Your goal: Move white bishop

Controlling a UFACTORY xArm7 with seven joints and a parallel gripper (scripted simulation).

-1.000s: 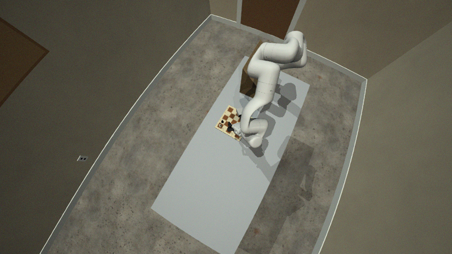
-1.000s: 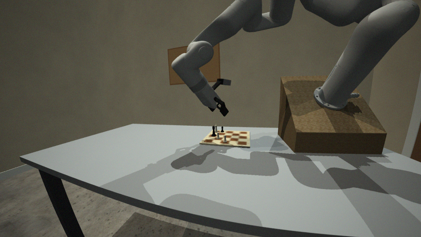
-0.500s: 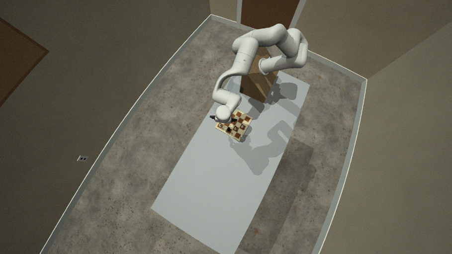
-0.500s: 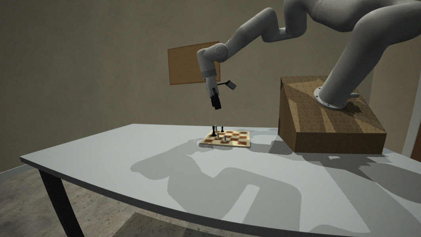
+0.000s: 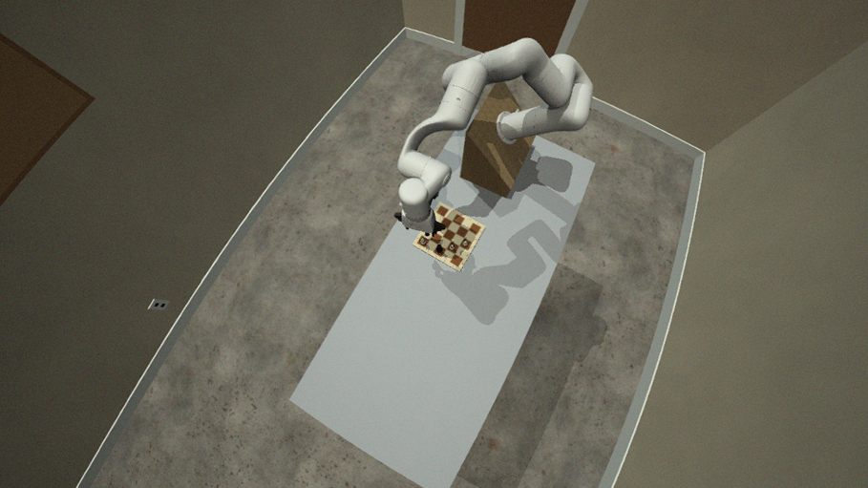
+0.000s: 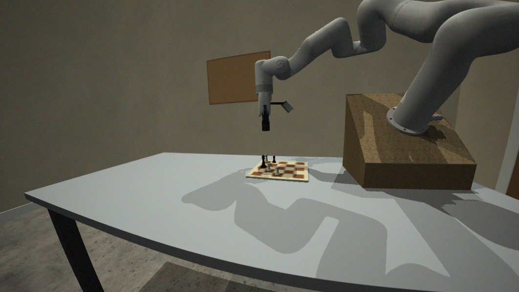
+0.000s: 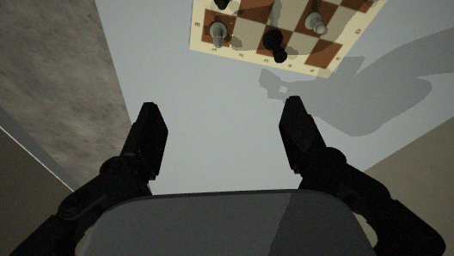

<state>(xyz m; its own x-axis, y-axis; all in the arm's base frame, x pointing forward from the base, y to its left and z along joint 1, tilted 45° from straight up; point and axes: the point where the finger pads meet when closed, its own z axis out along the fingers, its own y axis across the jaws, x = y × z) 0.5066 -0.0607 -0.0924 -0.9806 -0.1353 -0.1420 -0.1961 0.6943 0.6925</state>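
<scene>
Right now the white bishop is 14 cm below my hand. From my hand the other things lie so: black pawn 3 cm behind, 15 cm below; tall black piece 7 cm to the left, 13 cm below; chessboard 7 cm behind, 8 cm to the left, 16 cm below.
</scene>
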